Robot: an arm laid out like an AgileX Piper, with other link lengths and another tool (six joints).
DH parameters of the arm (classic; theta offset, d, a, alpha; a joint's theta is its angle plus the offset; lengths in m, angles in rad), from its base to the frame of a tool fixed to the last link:
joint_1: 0 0.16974 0 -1.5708
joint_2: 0.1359 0 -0.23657 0
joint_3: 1.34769 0 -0.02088 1.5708
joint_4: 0 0.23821 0 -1.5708
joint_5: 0 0 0 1.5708
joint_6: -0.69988 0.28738 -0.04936 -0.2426
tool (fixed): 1.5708 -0.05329 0 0
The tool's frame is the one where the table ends.
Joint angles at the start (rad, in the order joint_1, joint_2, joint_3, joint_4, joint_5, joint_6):
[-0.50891, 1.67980, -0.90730, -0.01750, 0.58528, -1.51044]
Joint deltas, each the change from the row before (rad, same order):
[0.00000, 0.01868, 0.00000, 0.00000, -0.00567, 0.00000]
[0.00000, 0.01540, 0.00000, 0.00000, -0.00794, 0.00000]
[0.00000, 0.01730, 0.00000, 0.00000, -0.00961, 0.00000]
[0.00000, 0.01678, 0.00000, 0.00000, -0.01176, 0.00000]
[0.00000, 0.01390, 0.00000, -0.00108, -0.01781, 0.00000]
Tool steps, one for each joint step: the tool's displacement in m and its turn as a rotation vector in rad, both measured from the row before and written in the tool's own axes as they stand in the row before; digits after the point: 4 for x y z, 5 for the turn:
[0.0010, 0.0018, 0.0052, -0.00770, 0.01027, -0.00209]
[0.0002, 0.0010, 0.0042, -0.00446, 0.00585, -0.00126]
[0.0001, 0.0011, 0.0047, -0.00461, 0.00602, -0.00131]
[-0.0003, 0.0007, 0.0045, -0.00306, 0.00388, -0.00092]
[-0.0016, -0.0006, 0.0036, 0.00279, -0.00294, -0.00040]

